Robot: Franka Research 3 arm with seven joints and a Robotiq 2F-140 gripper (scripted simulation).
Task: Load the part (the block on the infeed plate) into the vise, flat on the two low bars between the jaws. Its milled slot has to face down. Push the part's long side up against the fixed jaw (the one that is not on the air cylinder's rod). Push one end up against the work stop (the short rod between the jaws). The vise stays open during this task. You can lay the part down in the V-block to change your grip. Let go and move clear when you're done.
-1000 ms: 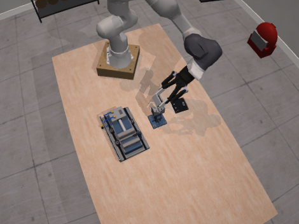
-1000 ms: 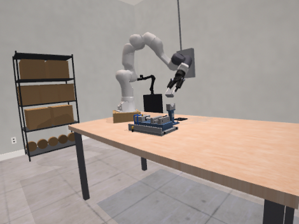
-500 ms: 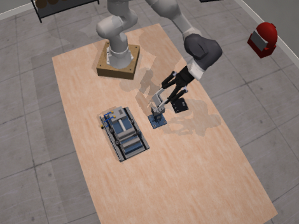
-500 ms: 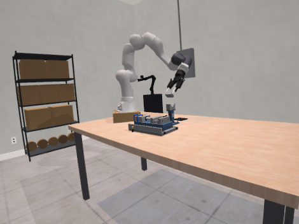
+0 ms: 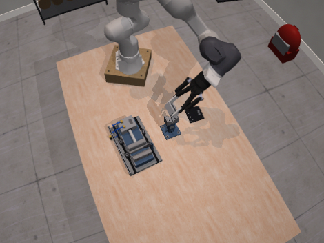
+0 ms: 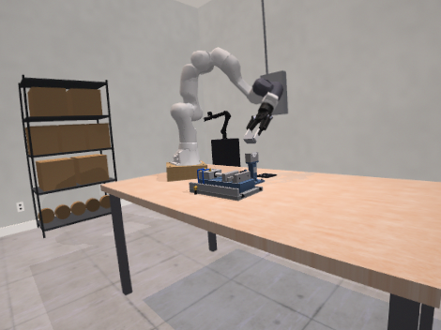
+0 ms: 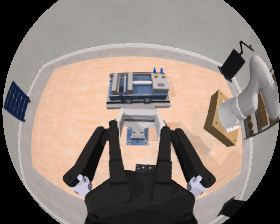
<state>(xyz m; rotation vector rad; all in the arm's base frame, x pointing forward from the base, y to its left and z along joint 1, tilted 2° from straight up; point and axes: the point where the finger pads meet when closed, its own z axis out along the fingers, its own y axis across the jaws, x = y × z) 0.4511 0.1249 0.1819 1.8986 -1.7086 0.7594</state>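
Right now my hand is 10 mm to the left of the part and 10 mm above it. From my hand the other things lie so: vise: 30 mm ahead, 230 mm to the right, 210 mm below; black infeed plate: 50 mm behind, 150 mm to the left, 250 mm below.
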